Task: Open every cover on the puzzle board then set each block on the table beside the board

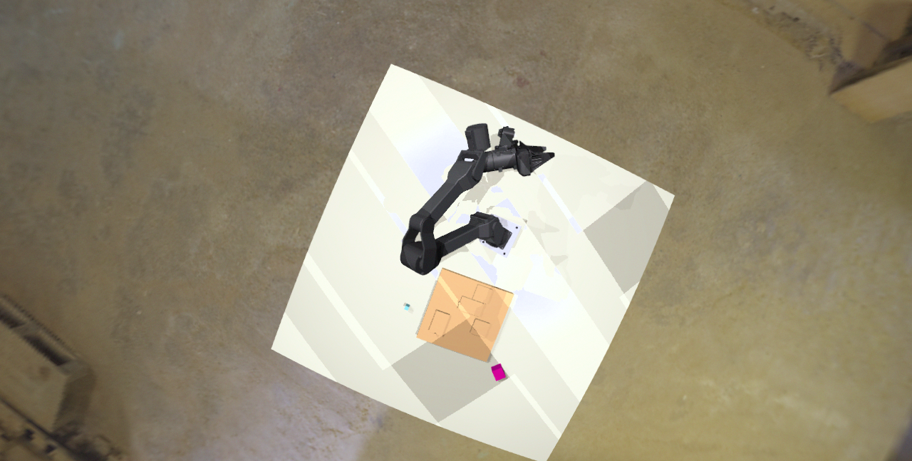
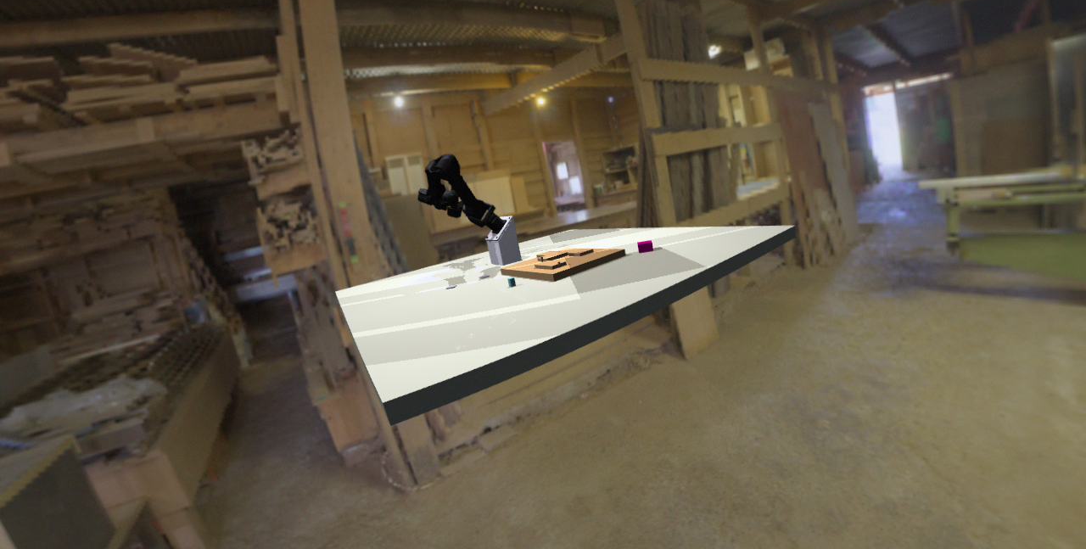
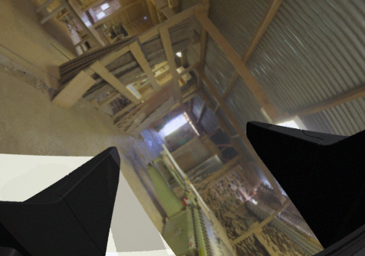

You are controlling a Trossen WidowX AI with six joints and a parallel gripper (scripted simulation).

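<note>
The tan wooden puzzle board lies 60 cm ahead of my gripper tip, 8 cm to the left of it and 29 cm below it. Also, from my gripper tip: teal block (69 cm ahead, 13 cm to the right, 30 cm below); magenta block (76 cm ahead, 32 cm to the left, 30 cm below).
</note>
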